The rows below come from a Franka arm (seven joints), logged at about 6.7 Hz.
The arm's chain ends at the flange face. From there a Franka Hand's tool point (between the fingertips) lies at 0.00 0.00 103.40 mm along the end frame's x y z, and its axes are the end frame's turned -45 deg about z.
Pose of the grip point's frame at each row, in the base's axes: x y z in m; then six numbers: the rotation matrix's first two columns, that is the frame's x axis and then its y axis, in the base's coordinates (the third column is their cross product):
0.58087 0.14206 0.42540 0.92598 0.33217 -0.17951 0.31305 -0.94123 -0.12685
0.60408 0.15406 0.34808 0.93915 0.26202 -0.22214 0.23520 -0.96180 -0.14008
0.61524 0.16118 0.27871 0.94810 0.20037 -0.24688 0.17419 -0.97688 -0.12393
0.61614 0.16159 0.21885 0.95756 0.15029 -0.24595 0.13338 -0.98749 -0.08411
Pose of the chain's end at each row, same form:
0.60270 0.13573 0.52627 0.87613 -0.43067 -0.21663 -0.43341 -0.90043 0.03724
0.62997 0.14586 0.44785 0.83039 -0.49482 -0.25613 -0.49777 -0.86537 0.05803
0.64274 0.15348 0.37809 0.79358 -0.54908 -0.26220 -0.54724 -0.83244 0.08694
0.64256 0.15665 0.31870 0.77141 -0.59199 -0.23339 -0.58278 -0.80453 0.11444

